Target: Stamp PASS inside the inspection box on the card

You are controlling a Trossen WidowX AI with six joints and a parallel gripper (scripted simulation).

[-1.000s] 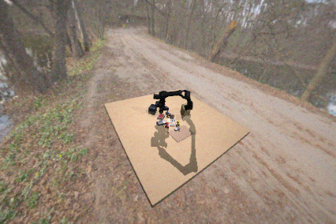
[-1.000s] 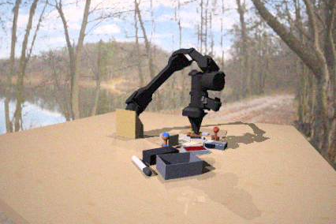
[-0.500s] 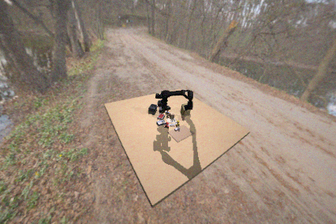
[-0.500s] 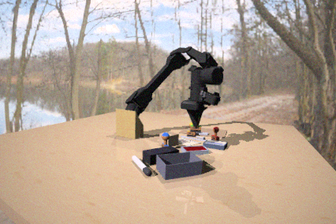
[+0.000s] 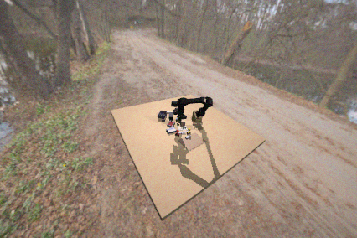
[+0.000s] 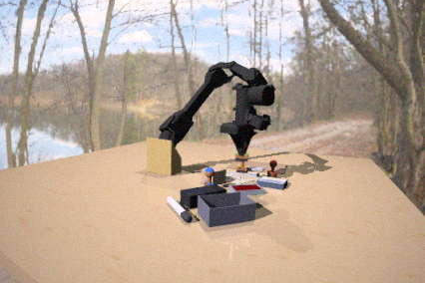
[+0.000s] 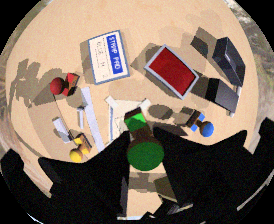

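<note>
Right now my gripper tip is 40 mm past the yellow-knobbed stamp, 130 mm to the right of it and 80 mm above it. Round my gripper tip: red ink pad: 50 mm ahead, 80 mm to the right, 90 mm below; green-knobbed stamp: right at my gripper tip; blue-knobbed stamp: 60 mm behind, 110 mm to the right, 80 mm below.
</note>
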